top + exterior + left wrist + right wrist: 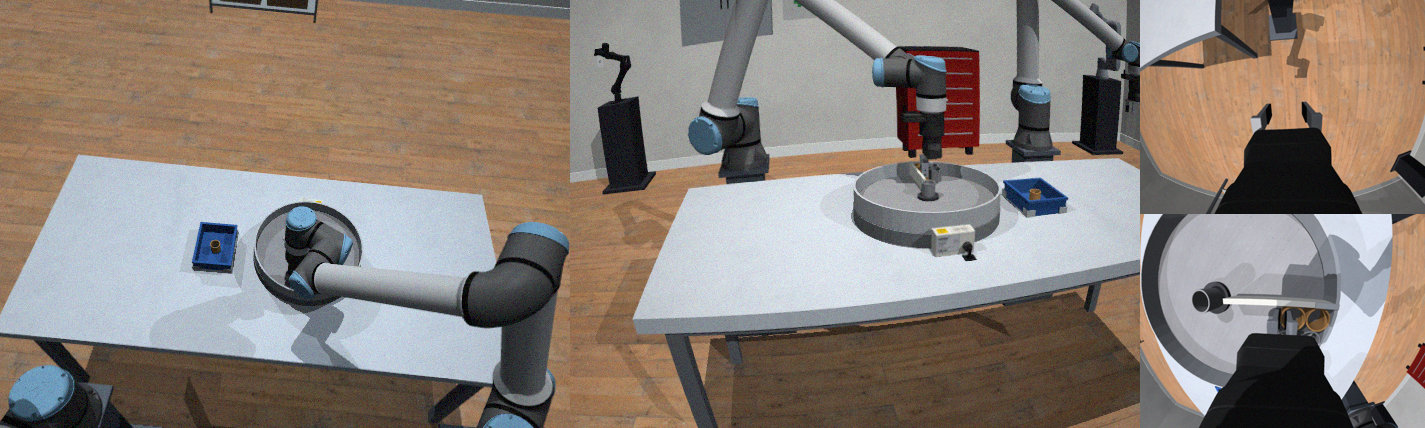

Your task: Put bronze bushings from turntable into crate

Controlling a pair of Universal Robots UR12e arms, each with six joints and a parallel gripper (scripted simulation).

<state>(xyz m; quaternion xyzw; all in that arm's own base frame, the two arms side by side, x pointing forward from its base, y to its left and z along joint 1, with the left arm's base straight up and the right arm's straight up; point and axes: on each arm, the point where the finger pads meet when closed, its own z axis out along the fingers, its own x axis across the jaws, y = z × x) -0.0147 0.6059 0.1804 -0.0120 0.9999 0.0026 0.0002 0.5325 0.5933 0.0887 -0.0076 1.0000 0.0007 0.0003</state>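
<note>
Right now the blue crate is 120 mm ahead of my right hand, 340 mm to the left of it and 60 mm below it.
</note>
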